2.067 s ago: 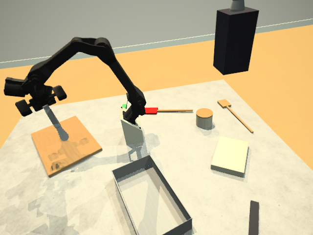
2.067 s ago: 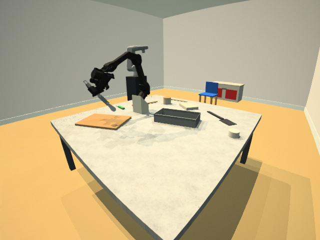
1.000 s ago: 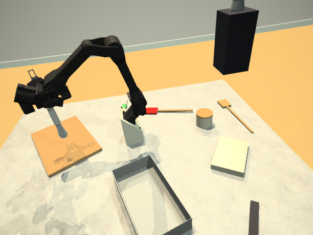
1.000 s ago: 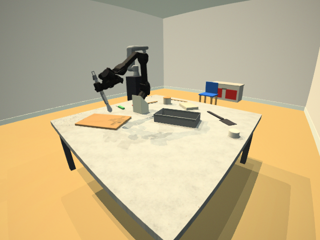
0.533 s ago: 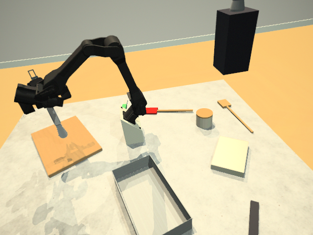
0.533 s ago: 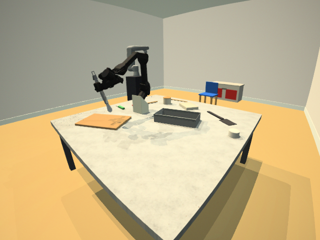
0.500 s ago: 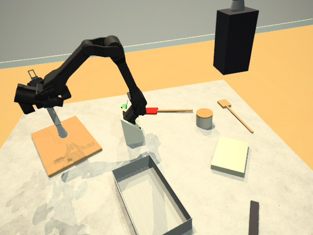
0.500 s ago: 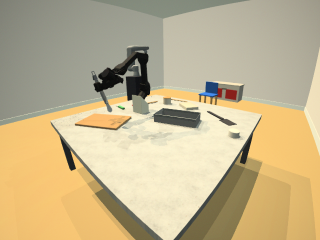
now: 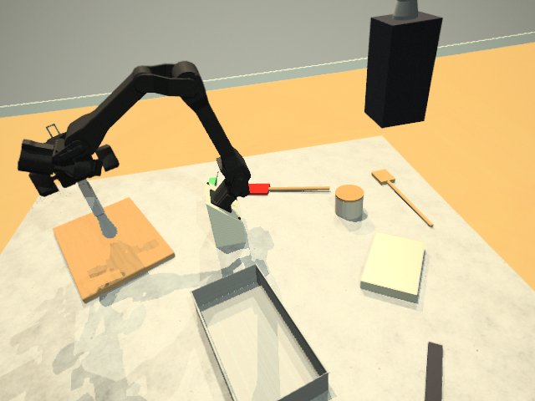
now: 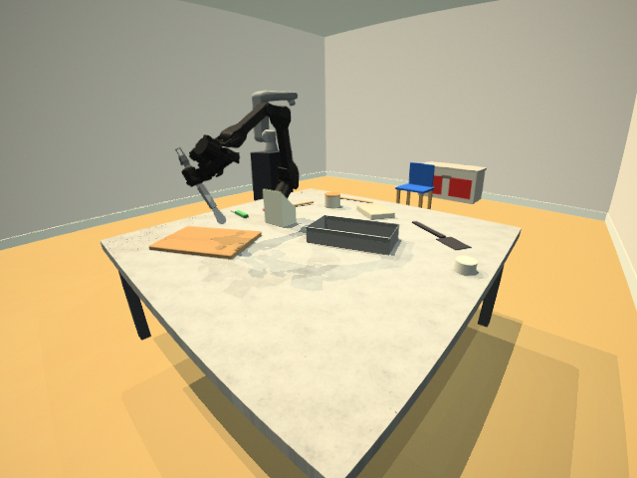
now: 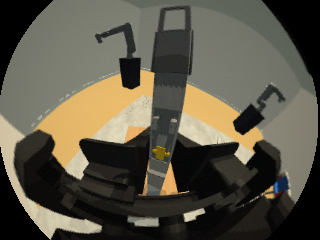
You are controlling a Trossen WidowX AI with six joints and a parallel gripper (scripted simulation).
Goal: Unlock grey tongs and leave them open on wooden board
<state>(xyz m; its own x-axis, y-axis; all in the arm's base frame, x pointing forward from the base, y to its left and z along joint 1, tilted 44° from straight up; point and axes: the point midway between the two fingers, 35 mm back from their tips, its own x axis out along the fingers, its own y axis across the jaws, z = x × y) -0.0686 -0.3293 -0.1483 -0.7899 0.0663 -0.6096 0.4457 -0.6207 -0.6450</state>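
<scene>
My gripper tip is 3 cm short of the yellow lock piece, 2 cm to the right of it and 1 cm below it. From my gripper tip the other things lie so: green item (33 cm to the left, 22 cm below, 20 cm behind); red-handled tool (54 cm to the left, 22 cm below, 8 cm behind); wooden board (22 cm below, 3 cm ahead, 2 cm to the left).
</scene>
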